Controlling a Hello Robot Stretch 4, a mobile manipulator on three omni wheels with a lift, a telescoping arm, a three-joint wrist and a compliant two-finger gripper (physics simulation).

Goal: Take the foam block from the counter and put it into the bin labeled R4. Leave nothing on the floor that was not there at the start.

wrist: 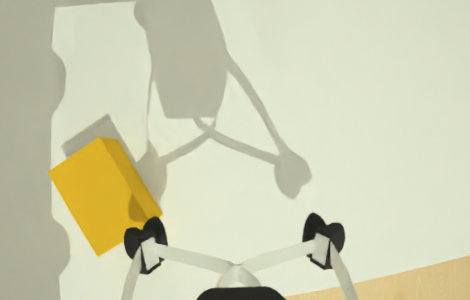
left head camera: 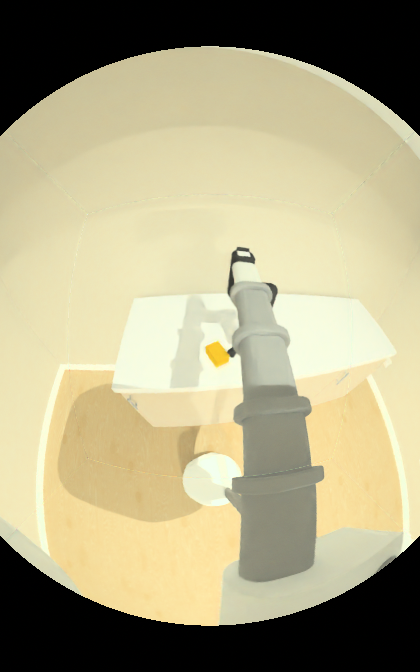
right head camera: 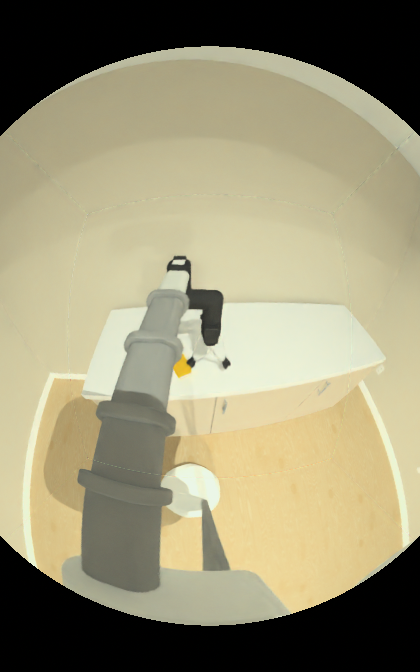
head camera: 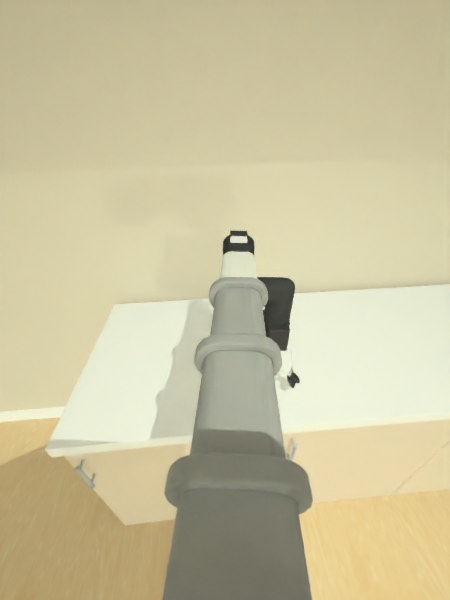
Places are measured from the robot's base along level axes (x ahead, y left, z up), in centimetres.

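Where they show: gripper, fingertip midpoint: (wrist: 234, 233).
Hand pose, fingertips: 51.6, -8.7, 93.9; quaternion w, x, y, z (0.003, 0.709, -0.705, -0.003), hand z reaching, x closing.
Observation:
After its pixels a point has its place, as x, y, z.
The yellow foam block (left head camera: 217, 354) (right head camera: 182, 366) (wrist: 102, 197) @[54.6, 2.9, 92.7] lies on the white counter (head camera: 370, 350) @[70.7, -46.4, 88.2] (left head camera: 320, 330) (right head camera: 290, 340) (wrist: 390, 125) @[61.1, -25.7, 88.2]. In the head camera view the arm hides it. My gripper (right head camera: 209, 363) (wrist: 234, 233) @[51.6, -8.7, 93.9] points down above the counter, open, with nothing between its fingertips. In the wrist view the block is at the left, outside the fingers, and the left fingertip overlaps its lower right corner. In the head camera view one black fingertip shows to the right of the arm. No bin labeled R4 shows.
The arm (head camera: 240, 400) @[20.3, -0.2, 135.6] (left head camera: 267, 370) (right head camera: 145, 370) reaches over the counter. The wall (head camera: 350, 225) @[112.5, -46.6, 117.8] stands behind it. Cabinet doors with handles are at the counter's front. A round white object (left head camera: 207, 480) (right head camera: 195, 490) is on the wood floor (left head camera: 150, 550) (right head camera: 310, 500) before the cabinet.

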